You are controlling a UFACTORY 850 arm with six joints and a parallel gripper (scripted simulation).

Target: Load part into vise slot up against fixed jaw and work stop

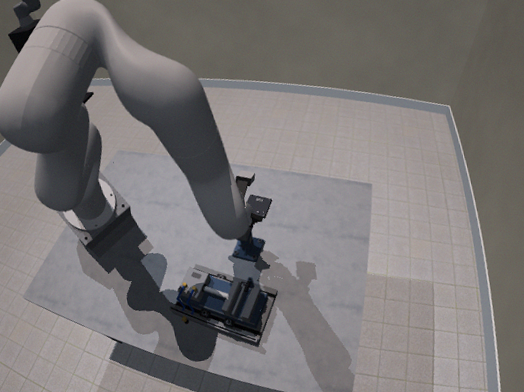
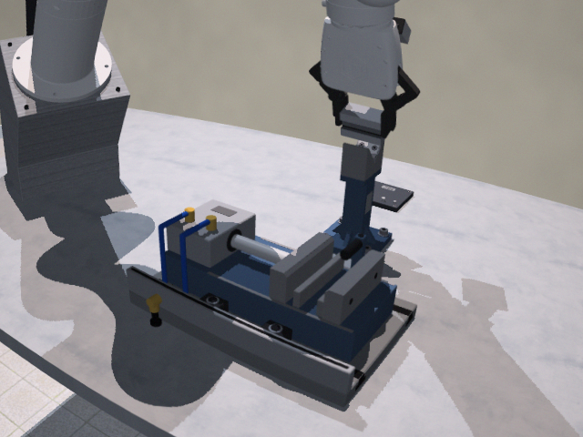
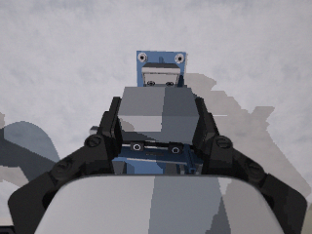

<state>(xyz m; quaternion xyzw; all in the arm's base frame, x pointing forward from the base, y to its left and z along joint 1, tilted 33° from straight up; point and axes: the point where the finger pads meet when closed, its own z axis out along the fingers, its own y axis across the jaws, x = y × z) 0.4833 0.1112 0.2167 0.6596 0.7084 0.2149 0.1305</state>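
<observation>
The part lies 1 cm below my hand. Round my hand: black work stop 5 cm ahead, 17 cm to the right, 11 cm below; cylinder rod 4 cm behind, 21 cm to the right, 12 cm below; blue post 1 cm to the left, 14 cm below.
</observation>
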